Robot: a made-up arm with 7 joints. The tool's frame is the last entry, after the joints.
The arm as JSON. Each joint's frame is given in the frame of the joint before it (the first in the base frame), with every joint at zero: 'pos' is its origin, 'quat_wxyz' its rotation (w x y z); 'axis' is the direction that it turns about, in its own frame. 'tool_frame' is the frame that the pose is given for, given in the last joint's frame.
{
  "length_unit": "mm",
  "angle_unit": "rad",
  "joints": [
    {
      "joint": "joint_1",
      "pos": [
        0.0,
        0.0,
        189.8
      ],
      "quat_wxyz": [
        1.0,
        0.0,
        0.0,
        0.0
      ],
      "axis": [
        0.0,
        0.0,
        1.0
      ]
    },
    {
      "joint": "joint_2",
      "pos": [
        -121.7,
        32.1,
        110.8
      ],
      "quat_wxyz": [
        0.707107,
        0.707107,
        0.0,
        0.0
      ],
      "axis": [
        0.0,
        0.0,
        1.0
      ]
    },
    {
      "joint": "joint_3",
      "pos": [
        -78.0,
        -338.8,
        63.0
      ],
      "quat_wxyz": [
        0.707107,
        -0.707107,
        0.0,
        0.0
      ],
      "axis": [
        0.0,
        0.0,
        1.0
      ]
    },
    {
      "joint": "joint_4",
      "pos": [
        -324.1,
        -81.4,
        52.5
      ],
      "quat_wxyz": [
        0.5,
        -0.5,
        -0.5,
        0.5
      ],
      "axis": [
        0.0,
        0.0,
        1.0
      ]
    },
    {
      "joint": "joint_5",
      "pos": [
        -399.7,
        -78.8,
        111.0
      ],
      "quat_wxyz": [
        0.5,
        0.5,
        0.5,
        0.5
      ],
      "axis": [
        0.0,
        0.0,
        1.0
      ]
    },
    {
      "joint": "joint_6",
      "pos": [
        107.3,
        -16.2,
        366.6
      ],
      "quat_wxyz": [
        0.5,
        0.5,
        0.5,
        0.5
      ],
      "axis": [
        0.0,
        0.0,
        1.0
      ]
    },
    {
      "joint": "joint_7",
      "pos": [
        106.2,
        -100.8,
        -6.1
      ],
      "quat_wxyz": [
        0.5,
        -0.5,
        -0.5,
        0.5
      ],
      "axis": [
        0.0,
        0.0,
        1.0
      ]
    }
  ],
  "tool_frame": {
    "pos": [
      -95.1,
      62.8,
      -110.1
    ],
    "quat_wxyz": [
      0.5,
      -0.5,
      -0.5,
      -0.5
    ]
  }
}
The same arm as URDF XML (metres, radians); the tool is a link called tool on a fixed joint. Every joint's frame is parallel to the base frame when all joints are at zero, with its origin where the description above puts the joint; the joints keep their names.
<robot name="arm">
  <joint name="joint_1" type="continuous">
    <parent link="base"/>
    <child link="link1"/>
    <origin xyz="0 0 0.1898"/>
    <axis xyz="0 0 1"/>
  </joint>
  <joint name="joint_2" type="continuous">
    <parent link="link1"/>
    <child link="link2"/>
    <origin xyz="-0.1217 0.0321 0.1108"/>
    <axis xyz="0 -1 0"/>
  </joint>
  <joint name="joint_3" type="continuous">
    <parent link="link2"/>
    <child link="link3"/>
    <origin xyz="-0.078 -0.063 -0.3388"/>
    <axis xyz="0 0 1"/>
  </joint>
  <joint name="joint_4" type="continuous">
    <parent link="link3"/>
    <child link="link4"/>
    <origin xyz="-0.3241 -0.0814 0.0525"/>
    <axis xyz="-1 0 0"/>
  </joint>
  <joint name="joint_5" type="continuous">
    <parent link="link4"/>
    <child link="link5"/>
    <origin xyz="-0.111 -0.3997 0.0788"/>
    <axis xyz="0 1 0"/>
  </joint>
  <joint name="joint_6" type="continuous">
    <parent link="link5"/>
    <child link="link6"/>
    <origin xyz="0.0162 0.3666 -0.1073"/>
    <axis xyz="0 0 -1"/>
  </joint>
  <joint name="joint_7" type="continuous">
    <parent link="link6"/>
    <child link="link7"/>
    <origin xyz="-0.1062 -0.1008 0.0061"/>
    <axis xyz="1 0 0"/>
  </joint>
  <joint name="tool_joint" type="fixed">
    <parent link="link7"/>
    <child link="tool"/>
    <origin xyz="-0.1101 -0.0951 0.0628"/>
  </joint>
  <link name="base"/>
  <link name="link1"/>
  <link name="link2"/>
  <link name="link3"/>
  <link name="link4"/>
  <link name="link5"/>
  <link name="link6"/>
  <link name="link7"/>
  <link name="tool"/>
</robot>

